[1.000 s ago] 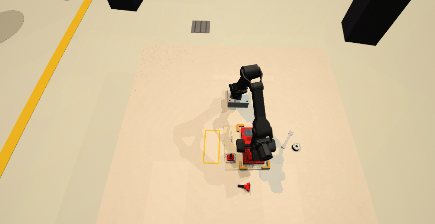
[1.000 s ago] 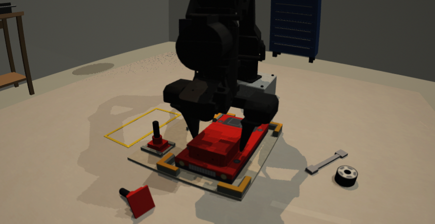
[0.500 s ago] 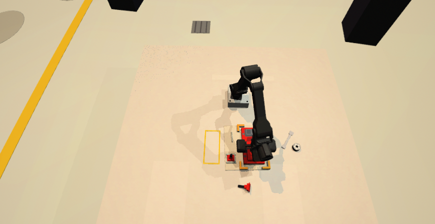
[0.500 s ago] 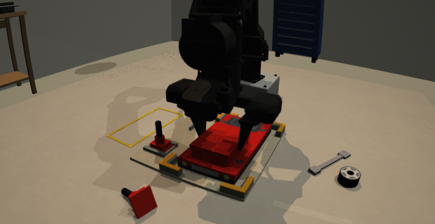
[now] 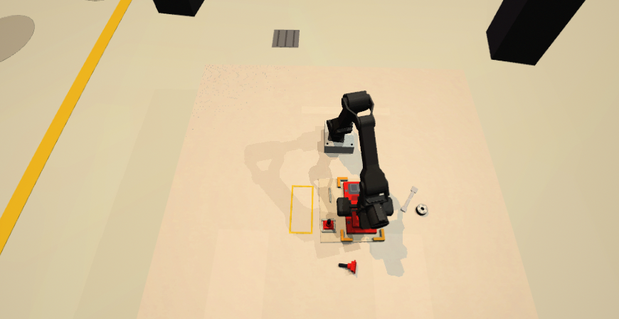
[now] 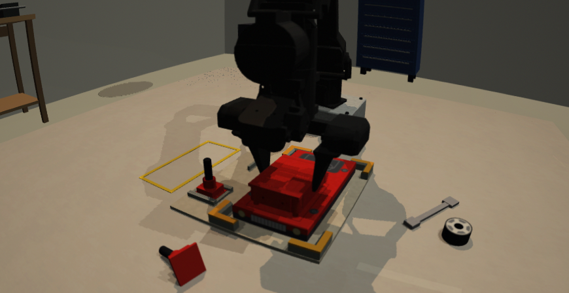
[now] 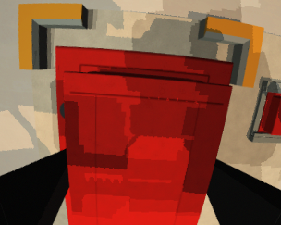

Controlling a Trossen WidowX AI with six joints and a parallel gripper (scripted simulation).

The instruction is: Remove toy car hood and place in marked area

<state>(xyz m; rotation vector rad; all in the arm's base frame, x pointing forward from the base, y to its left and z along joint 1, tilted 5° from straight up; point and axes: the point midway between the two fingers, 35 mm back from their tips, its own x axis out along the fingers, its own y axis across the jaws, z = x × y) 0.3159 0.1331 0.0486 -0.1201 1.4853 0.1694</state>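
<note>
Right now the grey engine block is 2 cm below my gripper tip. Round my gripper tip: black upright peg: 11 cm to the right, 5 cm ahead, 1 cm below; then hood: right at my gripper tip; then grey bar: 18 cm to the left, 11 cm behind, 4 cm below.
</note>
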